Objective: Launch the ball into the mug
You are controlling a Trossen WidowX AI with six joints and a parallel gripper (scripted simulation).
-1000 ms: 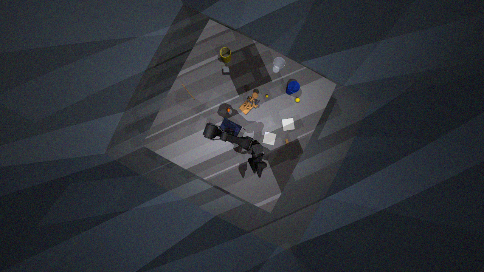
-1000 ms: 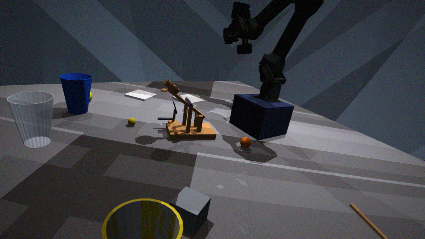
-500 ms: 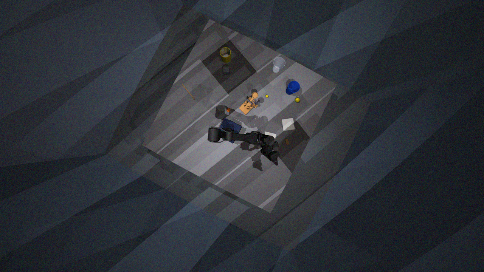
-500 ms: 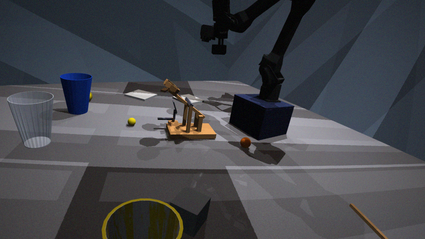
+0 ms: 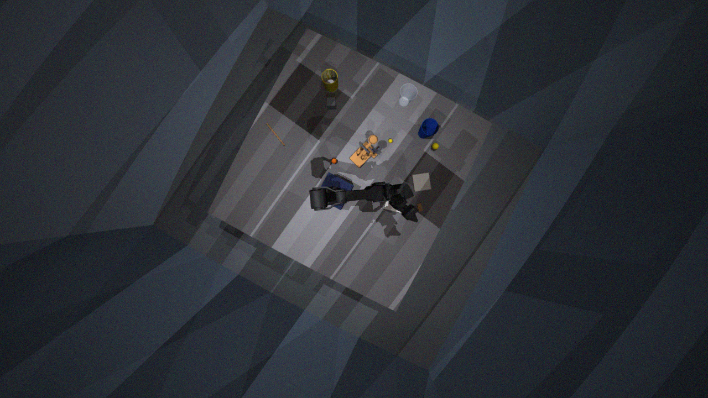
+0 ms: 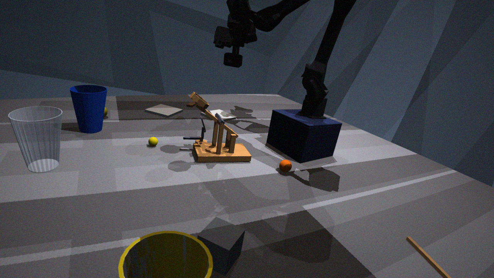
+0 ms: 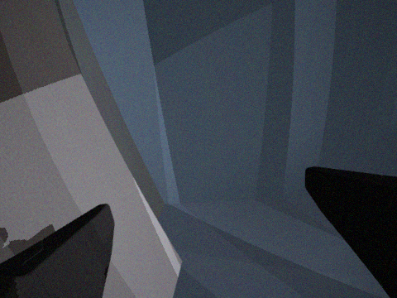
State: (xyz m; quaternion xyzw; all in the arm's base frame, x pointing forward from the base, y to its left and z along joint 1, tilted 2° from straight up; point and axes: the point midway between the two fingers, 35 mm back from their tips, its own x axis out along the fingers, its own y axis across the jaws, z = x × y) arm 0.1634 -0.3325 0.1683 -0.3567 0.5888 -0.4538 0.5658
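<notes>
My gripper tip is now 370 mm to the right of the wooden catapult, 180 mm above it and 170 mm short of it. From my gripper tip the other things lie so: blue cup 470 mm ahead, 220 mm below, 180 mm to the left; then orange ball 500 mm to the left, 240 mm below; then small brown block 250 mm below, 100 mm ahead, 70 mm to the right.
</notes>
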